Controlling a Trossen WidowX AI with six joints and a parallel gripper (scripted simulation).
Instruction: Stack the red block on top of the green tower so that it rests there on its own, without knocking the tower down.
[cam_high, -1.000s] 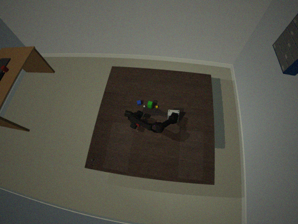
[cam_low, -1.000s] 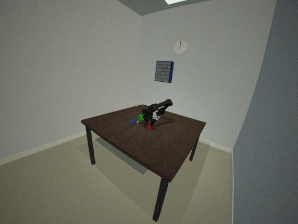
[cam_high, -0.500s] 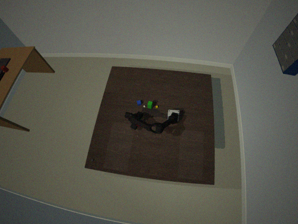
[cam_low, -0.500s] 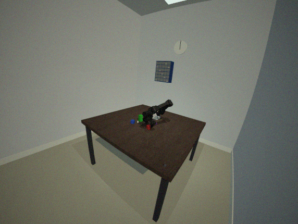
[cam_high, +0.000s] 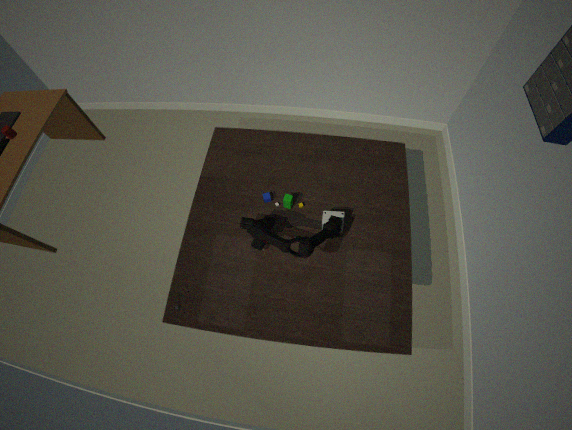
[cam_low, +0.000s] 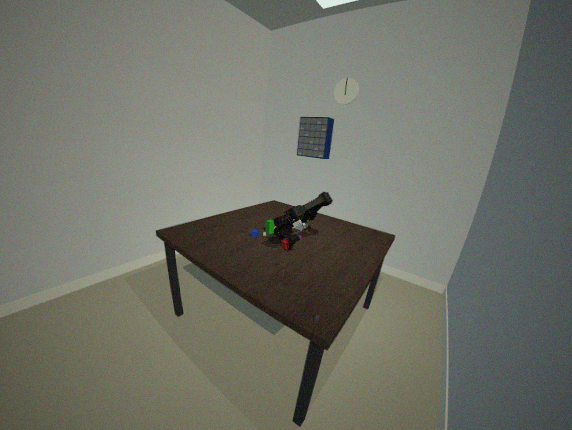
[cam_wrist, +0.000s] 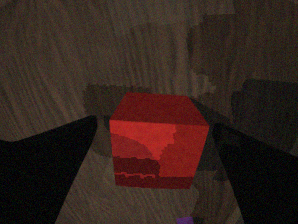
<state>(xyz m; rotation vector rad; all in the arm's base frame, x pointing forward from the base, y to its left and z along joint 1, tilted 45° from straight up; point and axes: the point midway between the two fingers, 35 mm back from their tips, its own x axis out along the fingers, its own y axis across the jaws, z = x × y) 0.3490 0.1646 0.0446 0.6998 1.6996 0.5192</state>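
Now: gripper tip 21 cm to the left of the tiny white cube and 2 cm past it. Round my gripper tip: blue block (24 cm to the right, 5 cm ahead, 1 cm above); small purple cube (17 cm behind, 2 cm to the right); red block (2 cm above).
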